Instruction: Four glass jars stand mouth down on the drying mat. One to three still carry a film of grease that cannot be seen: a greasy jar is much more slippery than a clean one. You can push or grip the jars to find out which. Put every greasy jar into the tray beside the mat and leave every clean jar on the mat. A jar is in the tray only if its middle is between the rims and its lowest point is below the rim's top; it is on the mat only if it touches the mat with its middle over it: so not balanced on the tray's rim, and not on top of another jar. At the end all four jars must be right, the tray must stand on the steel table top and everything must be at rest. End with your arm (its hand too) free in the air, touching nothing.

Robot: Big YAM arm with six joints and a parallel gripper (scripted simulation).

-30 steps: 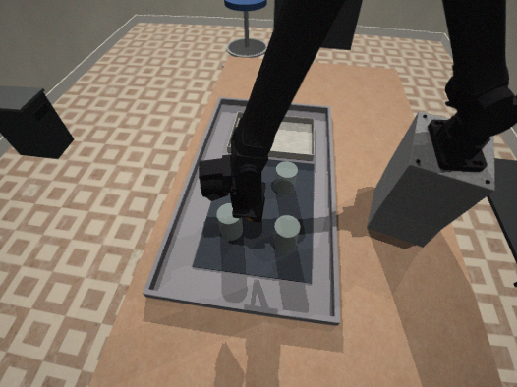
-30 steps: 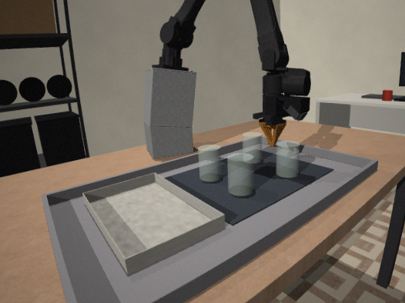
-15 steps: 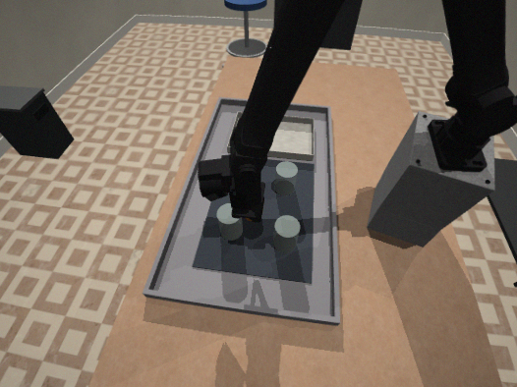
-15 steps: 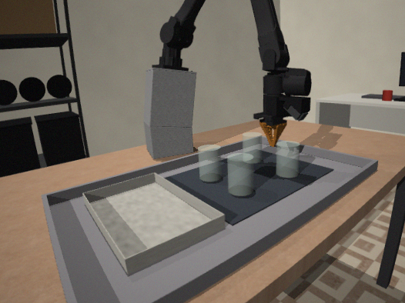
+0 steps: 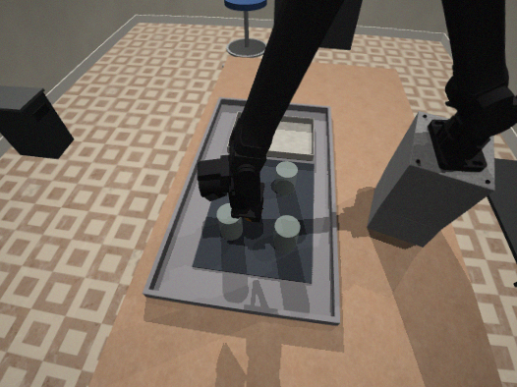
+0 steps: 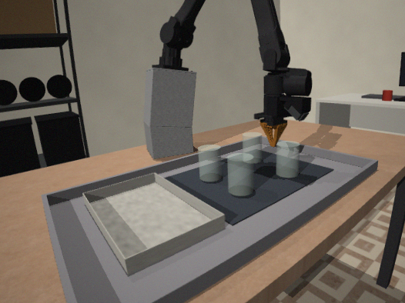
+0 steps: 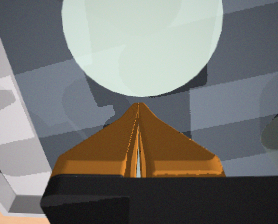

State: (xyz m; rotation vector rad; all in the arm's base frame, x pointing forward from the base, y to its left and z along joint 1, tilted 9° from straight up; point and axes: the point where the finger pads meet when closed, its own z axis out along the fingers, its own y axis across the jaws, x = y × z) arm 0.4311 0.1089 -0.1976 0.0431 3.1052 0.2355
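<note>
Now: the dark drying mat 90 mm to the right of my hand, 80 mm below it and 20 mm behind it. Also, from my hand: pale tray (410 mm to the right, 70 mm below, 30 mm behind); then rimmed steel table top (190 mm to the right, 80 mm below, 10 mm behind).
</note>
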